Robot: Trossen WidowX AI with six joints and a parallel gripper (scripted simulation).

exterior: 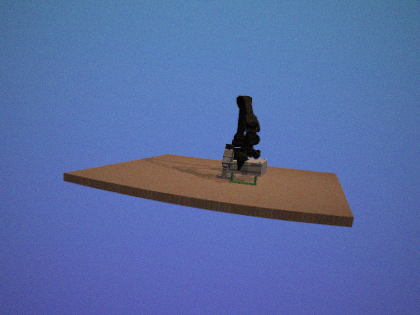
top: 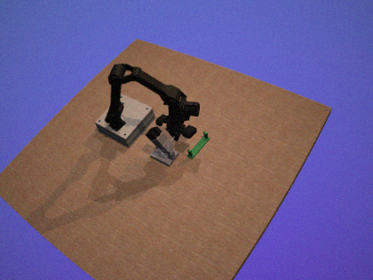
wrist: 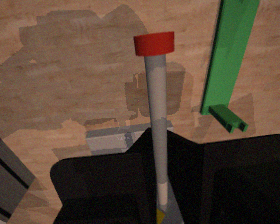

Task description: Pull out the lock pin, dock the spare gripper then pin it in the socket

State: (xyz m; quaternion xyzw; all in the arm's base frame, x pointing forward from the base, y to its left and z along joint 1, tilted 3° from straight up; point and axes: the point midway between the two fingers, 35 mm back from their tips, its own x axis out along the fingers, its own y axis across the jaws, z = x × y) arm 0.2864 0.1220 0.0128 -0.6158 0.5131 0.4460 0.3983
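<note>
My gripper tip is 7 cm to the left of the grey mount. Also, from my gripper tip: spare gripper 7 cm to the right, 7 cm above, 2 cm behind; green rack 8 cm ahead, 6 cm to the left, 3 cm below.
</note>
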